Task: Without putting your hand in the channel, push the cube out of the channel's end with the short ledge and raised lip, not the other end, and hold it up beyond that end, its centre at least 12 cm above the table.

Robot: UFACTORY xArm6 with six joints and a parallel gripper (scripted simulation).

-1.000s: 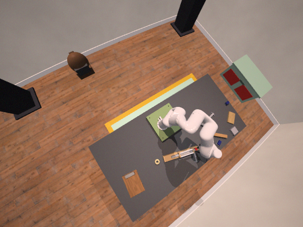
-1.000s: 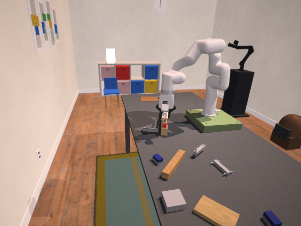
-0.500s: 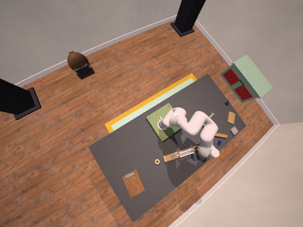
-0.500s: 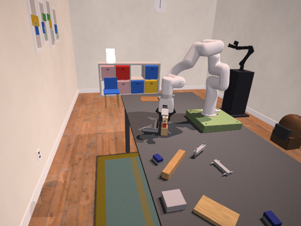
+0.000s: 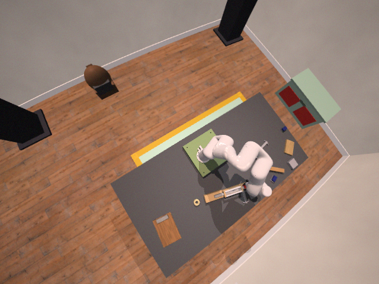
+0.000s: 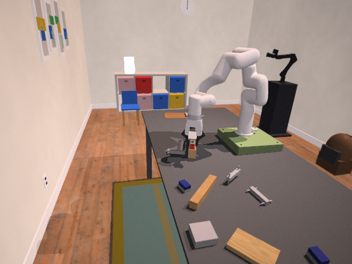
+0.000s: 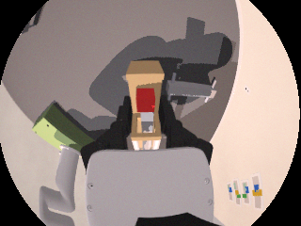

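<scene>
My hand is 3 cm above the red cube. The rest, counted from my hand: wooden bar 4 cm ahead, 37 cm to the left, 6 cm below; wooden channel 4 cm behind, 12 cm to the right, 3 cm below; grey block 12 cm ahead, 59 cm to the left, 7 cm below.
</scene>
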